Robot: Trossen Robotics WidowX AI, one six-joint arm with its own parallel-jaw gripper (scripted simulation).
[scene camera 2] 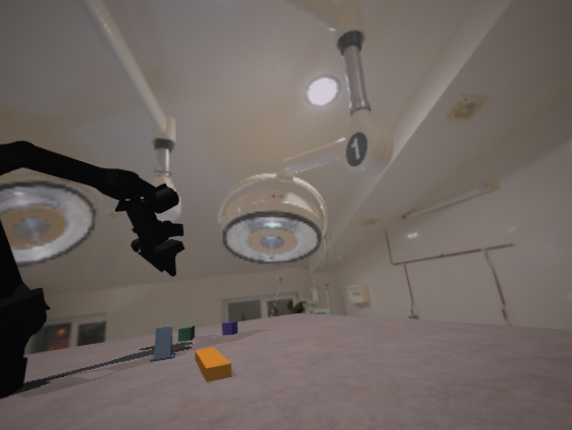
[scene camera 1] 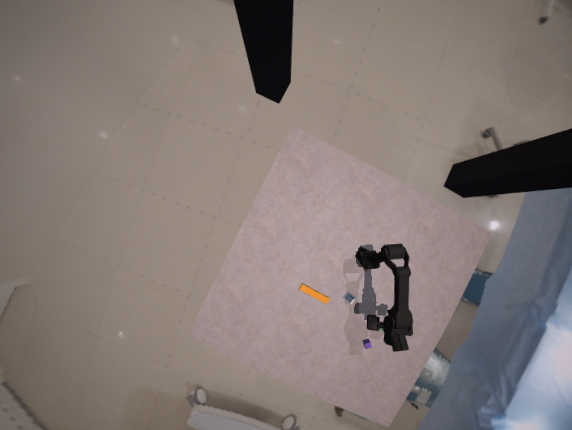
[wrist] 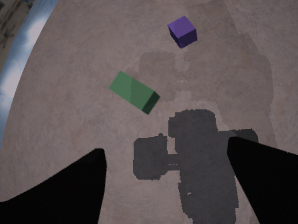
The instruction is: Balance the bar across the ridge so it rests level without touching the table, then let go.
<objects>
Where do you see a green block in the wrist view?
144,98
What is my gripper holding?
Nothing.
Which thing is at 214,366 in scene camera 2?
An orange bar.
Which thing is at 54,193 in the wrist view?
My gripper.
</objects>
